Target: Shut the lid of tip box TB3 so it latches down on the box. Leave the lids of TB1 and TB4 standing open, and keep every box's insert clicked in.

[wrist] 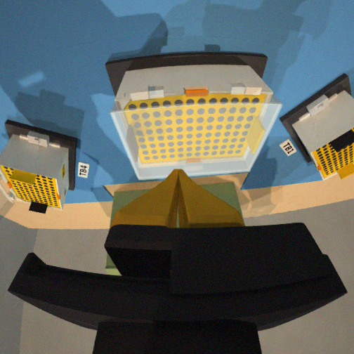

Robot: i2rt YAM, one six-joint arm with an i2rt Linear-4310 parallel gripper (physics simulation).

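The large middle tip box (200, 77) has a yellow insert with grey holes. Its label does not show. A clear lid (122, 145) lies over the insert; whether it is latched cannot be told. My gripper (177, 175) is shut and empty, with its orange-brown fingertips overlapping the lid's near edge in the view; contact cannot be told. Tip box TB4 (37, 155) stands at the left with its insert uncovered, and part of its clear open lid (6, 194) shows at the left edge. Tip box TB1 (326, 120) stands at the right, cut off by the view, its insert uncovered. Its lid does not show clearly.
Dark bases stand behind and beside the boxes. The TB4 label (84, 170) and the TB1 label (287, 147) lie on the blue surface (95, 200). A green block or pad (125, 200) lies under my fingers. A tan table edge (75, 215) runs along the near side.
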